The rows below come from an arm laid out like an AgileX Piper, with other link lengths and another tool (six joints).
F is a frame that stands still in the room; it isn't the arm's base.
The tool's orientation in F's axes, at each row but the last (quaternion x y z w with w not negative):
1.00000, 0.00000, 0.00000, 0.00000
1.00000, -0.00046, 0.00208, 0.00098
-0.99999, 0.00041, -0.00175, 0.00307
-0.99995, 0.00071, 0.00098, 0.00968
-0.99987, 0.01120, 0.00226, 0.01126
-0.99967, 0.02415, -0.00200, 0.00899
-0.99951, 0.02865, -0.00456, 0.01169
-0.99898, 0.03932, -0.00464, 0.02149
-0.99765, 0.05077, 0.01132, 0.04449
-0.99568, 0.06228, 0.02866, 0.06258
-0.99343, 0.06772, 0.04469, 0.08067
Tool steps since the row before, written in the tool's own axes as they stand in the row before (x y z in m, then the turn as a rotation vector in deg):
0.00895, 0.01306, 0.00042, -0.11, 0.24, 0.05
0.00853, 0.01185, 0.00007, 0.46, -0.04, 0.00
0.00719, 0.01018, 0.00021, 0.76, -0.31, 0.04
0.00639, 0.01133, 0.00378, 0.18, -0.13, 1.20
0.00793, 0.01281, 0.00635, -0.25, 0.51, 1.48
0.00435, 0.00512, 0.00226, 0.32, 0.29, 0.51
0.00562, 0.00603, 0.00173, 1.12, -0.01, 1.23
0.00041, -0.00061, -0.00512, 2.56, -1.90, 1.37
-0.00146, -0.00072, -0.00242, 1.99, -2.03, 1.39
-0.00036, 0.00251, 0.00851, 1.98, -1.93, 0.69
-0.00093, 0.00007, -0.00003, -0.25, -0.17, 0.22
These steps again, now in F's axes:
0.00895, -0.01306, -0.00042, -0.11, -0.24, -0.05
0.00852, -0.01186, -0.00001, 0.46, 0.04, 0.00
0.00718, -0.01018, -0.00025, 0.76, 0.31, -0.04
0.00637, -0.01126, -0.00401, 0.18, 0.15, -1.20
0.00761, -0.01284, -0.00667, -0.27, -0.47, -1.49
0.00411, -0.00528, -0.00234, 0.31, -0.30, -0.51
0.00528, -0.00630, -0.00182, 1.13, -0.03, -1.22
0.00040, 0.00036, 0.00514, 2.72, 1.75, -1.27
-0.00133, 0.00064, 0.00251, 2.16, 1.94, -1.26
-0.00110, -0.00134, -0.00871, 2.17, 1.75, -0.58
-0.00093, 0.00004, 0.00011, -0.24, 0.23, -0.17

